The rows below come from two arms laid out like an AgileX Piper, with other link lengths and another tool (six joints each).
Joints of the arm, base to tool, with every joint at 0 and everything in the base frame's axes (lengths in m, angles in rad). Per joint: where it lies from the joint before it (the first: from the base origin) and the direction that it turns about. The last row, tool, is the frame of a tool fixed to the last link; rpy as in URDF.
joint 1: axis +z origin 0 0 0.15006
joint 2: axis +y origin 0 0 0
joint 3: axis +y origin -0.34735 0 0.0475
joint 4: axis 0.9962 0 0.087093 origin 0.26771 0 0.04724
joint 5: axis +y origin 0 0 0
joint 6: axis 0.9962 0 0.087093 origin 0.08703 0 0.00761
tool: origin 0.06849 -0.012 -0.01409 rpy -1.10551 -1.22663 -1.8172
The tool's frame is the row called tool.
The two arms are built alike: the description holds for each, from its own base.
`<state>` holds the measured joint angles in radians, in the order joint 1, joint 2, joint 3, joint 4, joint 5, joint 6, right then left.
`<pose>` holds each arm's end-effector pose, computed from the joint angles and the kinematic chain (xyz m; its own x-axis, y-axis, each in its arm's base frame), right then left.
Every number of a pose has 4 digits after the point.
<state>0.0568 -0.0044 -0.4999 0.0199 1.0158 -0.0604 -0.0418 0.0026 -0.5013 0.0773 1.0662 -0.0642</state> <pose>-0.0025 -0.0105 0.2855 0.4147 -0.2565 0.8731 0.1396 -0.9302 -0.3396 -0.0064 -0.0018 0.2792 0.4445 -0.3200 0.8367 0.0609 -0.9211 -0.3846</pose>
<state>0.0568 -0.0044 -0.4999 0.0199 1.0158 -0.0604 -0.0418 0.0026 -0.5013 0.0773 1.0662 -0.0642</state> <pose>-0.0025 -0.0105 0.2855 0.4147 -0.2565 0.8731 0.1396 -0.9302 -0.3396 -0.0064 -0.0018 0.2792 0.4445 -0.3200 0.8367 0.0609 -0.9211 -0.3846</pose>
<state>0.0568 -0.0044 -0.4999 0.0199 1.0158 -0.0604 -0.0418 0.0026 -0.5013 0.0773 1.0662 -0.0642</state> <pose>-0.0025 -0.0105 0.2855 0.4147 -0.2565 0.8731 0.1396 -0.9302 -0.3396 -0.0064 -0.0018 0.2792 0.4445 -0.3200 0.8367 0.0609 -0.9211 -0.3846</pose>
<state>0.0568 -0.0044 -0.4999 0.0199 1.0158 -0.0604 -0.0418 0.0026 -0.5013 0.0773 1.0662 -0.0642</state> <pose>-0.0025 -0.0105 0.2855 0.4147 -0.2565 0.8731 0.1396 -0.9302 -0.3396 -0.0064 -0.0018 0.2792 0.4445 -0.3200 0.8367 0.0609 -0.9211 -0.3846</pose>
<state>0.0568 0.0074 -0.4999 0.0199 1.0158 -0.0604 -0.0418 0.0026 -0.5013 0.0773 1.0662 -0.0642</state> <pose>-0.0009 -0.0104 0.2855 0.4250 -0.2559 0.8683 0.1356 -0.9304 -0.3406 -0.0064 -0.0018 0.2792 0.4445 -0.3200 0.8367 0.0609 -0.9211 -0.3846</pose>
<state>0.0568 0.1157 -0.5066 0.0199 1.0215 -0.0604 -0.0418 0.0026 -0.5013 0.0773 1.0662 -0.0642</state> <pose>0.0128 -0.0097 0.2865 0.5155 -0.2507 0.8194 0.0988 -0.9325 -0.3474 -0.0064 -0.0018 0.2792 0.4445 -0.3200 0.8367 0.0609 -0.9211 -0.3846</pose>
